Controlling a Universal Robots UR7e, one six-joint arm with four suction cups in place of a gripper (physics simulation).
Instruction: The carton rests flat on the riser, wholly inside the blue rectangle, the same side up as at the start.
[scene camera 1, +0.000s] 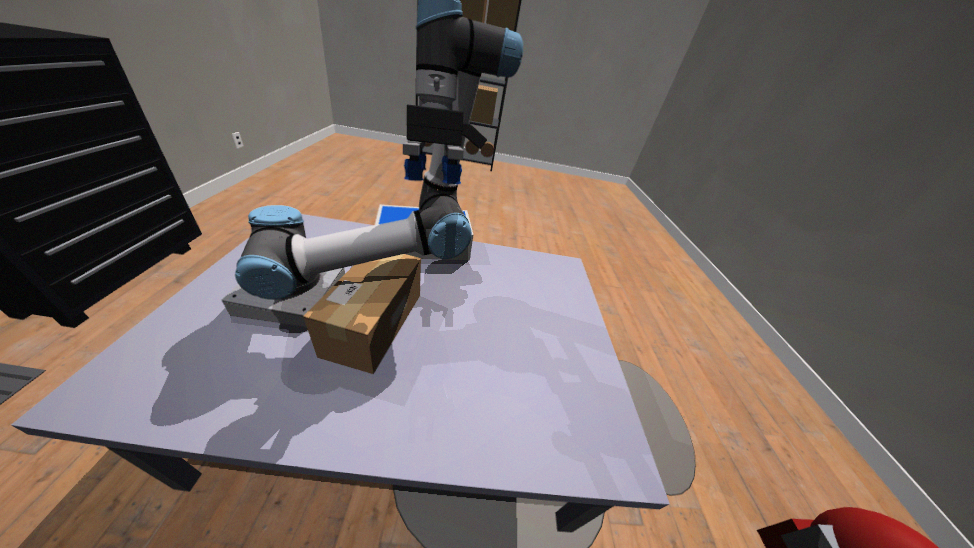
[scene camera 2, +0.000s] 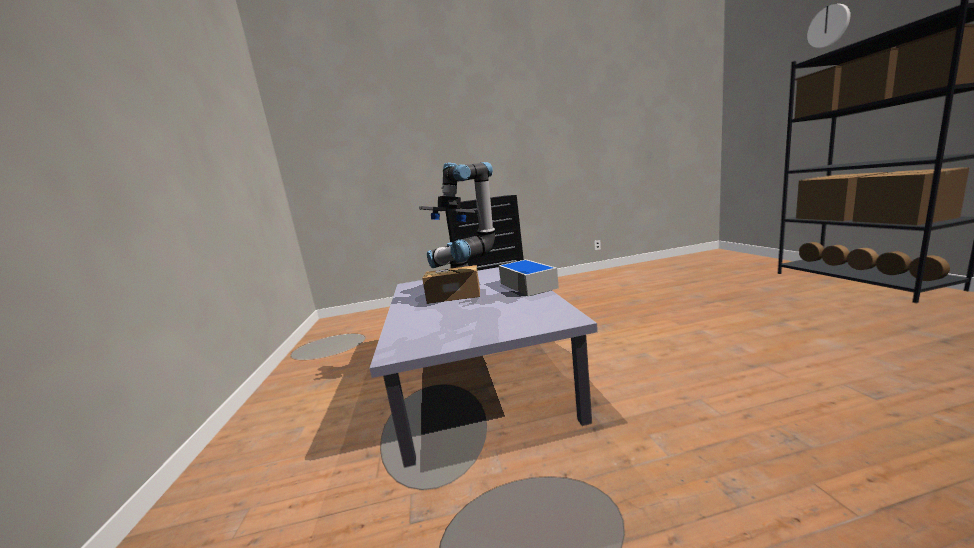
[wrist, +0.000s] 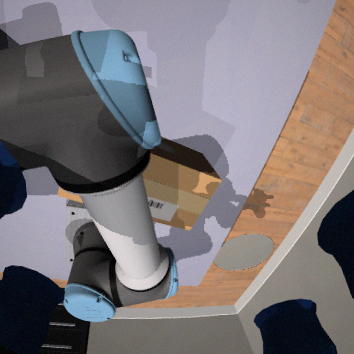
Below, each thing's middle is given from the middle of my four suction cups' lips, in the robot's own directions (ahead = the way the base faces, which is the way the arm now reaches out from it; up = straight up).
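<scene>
The brown carton (scene camera 1: 354, 324) is 15 cm behind my suction cup, 2 cm to the right of it and 40 cm below it. As for the riser with blue rectangle (scene camera 2: 528, 277), it is 42 cm to the left of my suction cup, 8 cm behind it and 41 cm below it.
</scene>
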